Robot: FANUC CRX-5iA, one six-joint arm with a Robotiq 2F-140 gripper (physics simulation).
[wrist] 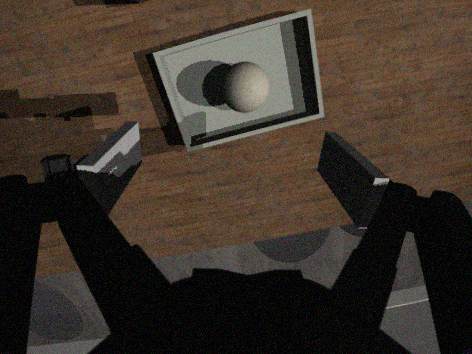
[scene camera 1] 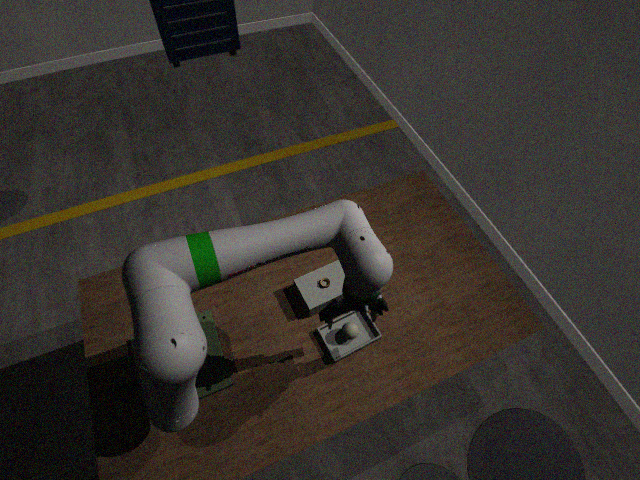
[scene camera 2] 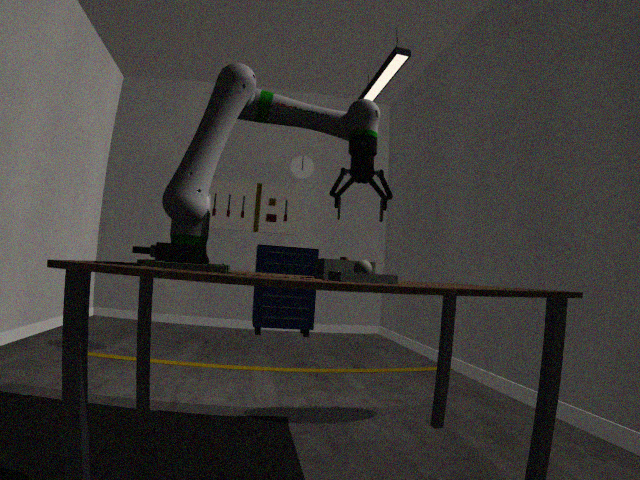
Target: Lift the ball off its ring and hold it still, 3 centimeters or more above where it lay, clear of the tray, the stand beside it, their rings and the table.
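Pixels of known places: gripper, fingertip midpoint: (wrist: pixel 232 146) (scene camera 1: pixel 350 321) (scene camera 2: pixel 359 220); arm's base, origin of the base link: (scene camera 2: pixel 187 262).
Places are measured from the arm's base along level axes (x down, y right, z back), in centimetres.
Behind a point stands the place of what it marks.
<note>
A pale ball (scene camera 1: pixel 351 330) {x -4.8, y 15.3, z -56.0 cm} (scene camera 2: pixel 364 266) {x -2.9, y 17.2, z -55.7 cm} (wrist: pixel 247 87) {x -4.9, y 14.0, z -56.4 cm} sits inside a shallow grey-white tray (scene camera 1: pixel 375 338) {x -0.7, y 20.4, z -63.3 cm} (wrist: pixel 320 95) {x -0.7, y 17.7, z -65.6 cm} on the table. The ball hides the ring under it. A grey box-shaped stand (scene camera 1: pixel 311 294) {x -4.9, y -2.5, z -49.4 cm} is beside the tray and bears a small golden ring (scene camera 1: pixel 320 285) {x -5.0, y -4.3, z -53.8 cm} on its top. My gripper (scene camera 2: pixel 360 219) {x -17.4, y 15.8, z -53.8 cm} (wrist: pixel 232 146) {x -17.4, y 15.8, z -53.8 cm} points down with its fingers wide open and nothing between them. In the second scene view it hangs high above the ball and tray. In the wrist view the ball shows beyond the fingertips, towards the upper edge.
The wooden table (scene camera 1: pixel 434 258) {x 2.1, y 1.7, z -103.3 cm} (scene camera 2: pixel 491 292) {x 2.8, y 42.8, z -85.7 cm} bears the arm's green base plate (scene camera 1: pixel 210 335) {x -0.2, y -5.1, z -12.1 cm} at the left. The arm's forearm passes behind the stand in the first scene view. A blue drawer cabinet (scene camera 1: pixel 199 31) (scene camera 2: pixel 284 304) stands on the floor by the far wall.
</note>
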